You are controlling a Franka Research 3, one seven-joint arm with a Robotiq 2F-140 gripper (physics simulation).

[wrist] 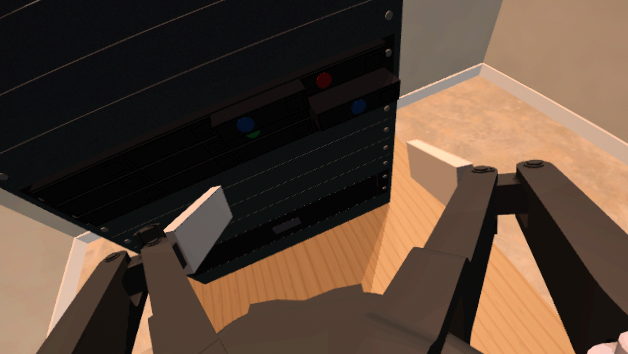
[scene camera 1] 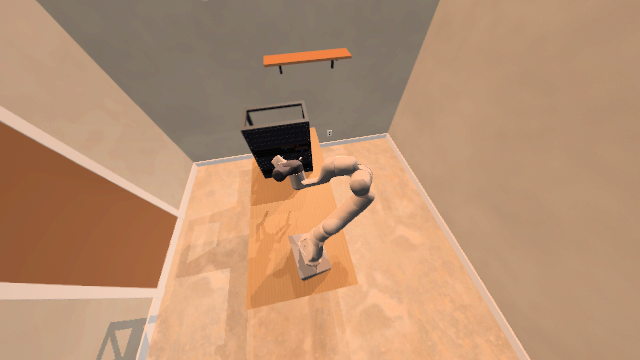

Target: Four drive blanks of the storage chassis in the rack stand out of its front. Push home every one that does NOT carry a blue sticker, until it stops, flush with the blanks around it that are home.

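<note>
The dark rack [scene camera 1: 280, 136] [wrist: 165, 65] holds the storage chassis across its front. In the wrist view two blanks clearly stand out: an upper one with a blue sticker [wrist: 245, 124] and a right one, one row lower, with another blue sticker [wrist: 358, 106]. The blank with a red sticker [wrist: 324, 80] sits back above the right one. A green sticker [wrist: 253, 134] is partly hidden under the upper protruding blank; how far its blank stands out I cannot tell. My gripper [wrist: 314, 181] is open and empty, its fingertips in front of the rack, lower in view than the stickers. The arm mostly hides it in the scene view.
The rack stands on a wooden floor panel [scene camera 1: 305, 215] [wrist: 320, 255] near the grey back wall. An orange shelf [scene camera 1: 307, 57] is mounted on the wall above and behind the rack. The arm's base plate [scene camera 1: 320, 271] is on the same wooden panel.
</note>
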